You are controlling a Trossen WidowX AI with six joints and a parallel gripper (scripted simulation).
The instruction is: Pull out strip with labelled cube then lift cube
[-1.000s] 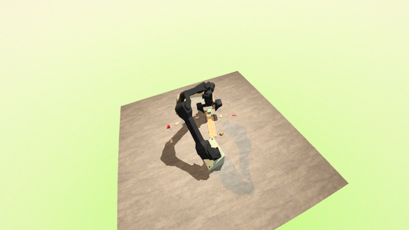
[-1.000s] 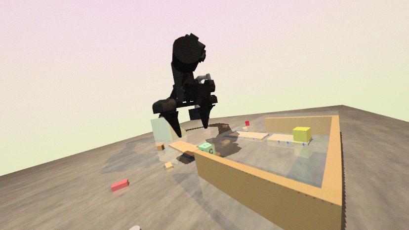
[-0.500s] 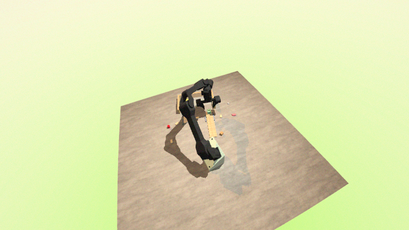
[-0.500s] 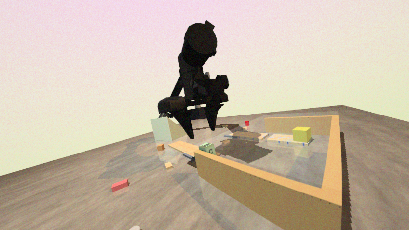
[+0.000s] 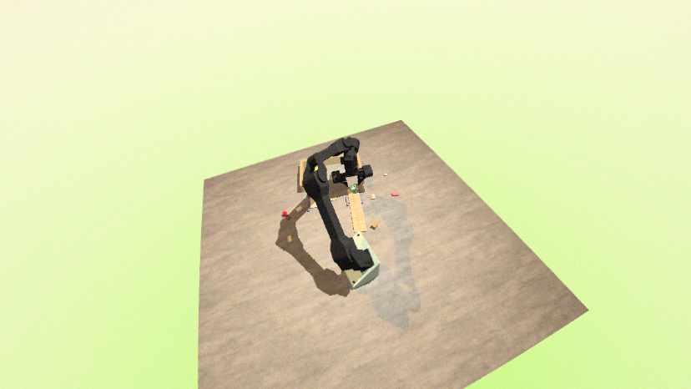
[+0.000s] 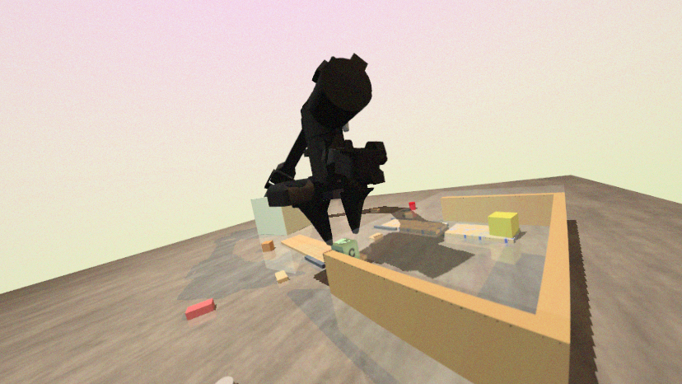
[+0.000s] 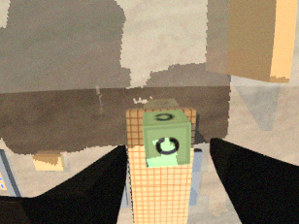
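The green labelled cube lies 20 mm below my gripper tip. From my gripper tip the other things lie so: orange gridded strip (110 mm behind, 40 mm below, 20 mm to the left).
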